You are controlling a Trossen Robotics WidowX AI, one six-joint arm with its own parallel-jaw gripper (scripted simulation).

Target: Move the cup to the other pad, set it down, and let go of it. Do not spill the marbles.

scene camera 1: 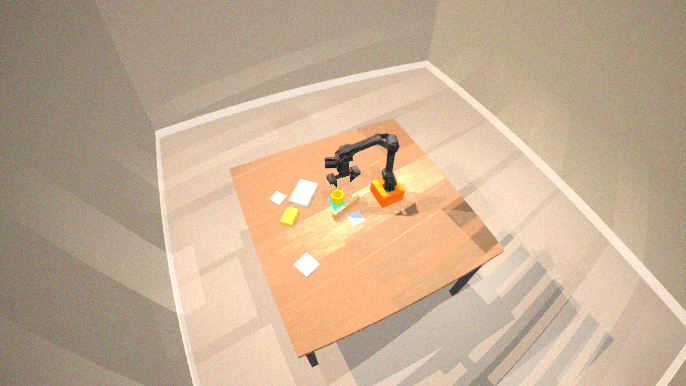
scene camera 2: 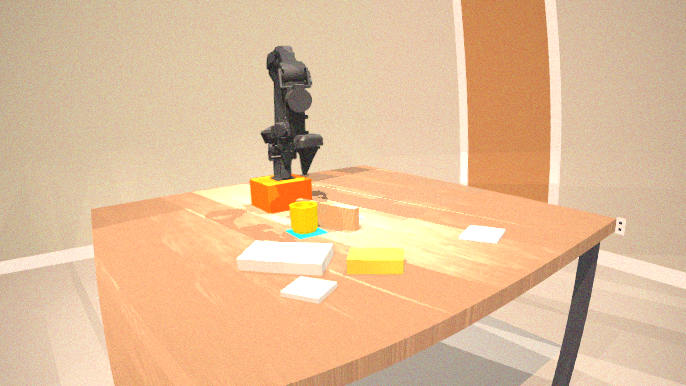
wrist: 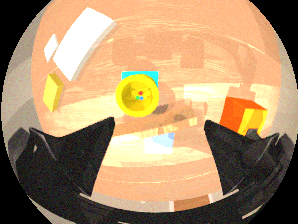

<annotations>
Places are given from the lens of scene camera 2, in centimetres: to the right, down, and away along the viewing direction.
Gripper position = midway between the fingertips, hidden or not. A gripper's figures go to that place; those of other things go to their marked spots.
gripper (scene camera 2: 295, 172): -12, -5, 113
yellow cup (scene camera 2: 303, 214): -10, 5, 108
yellow block (scene camera 2: 361, 260): 4, 13, 84
wooden block (scene camera 2: 345, 217): 1, 6, 113
The marked spots on the yellow block and the wooden block are 30 cm apart.
</annotations>
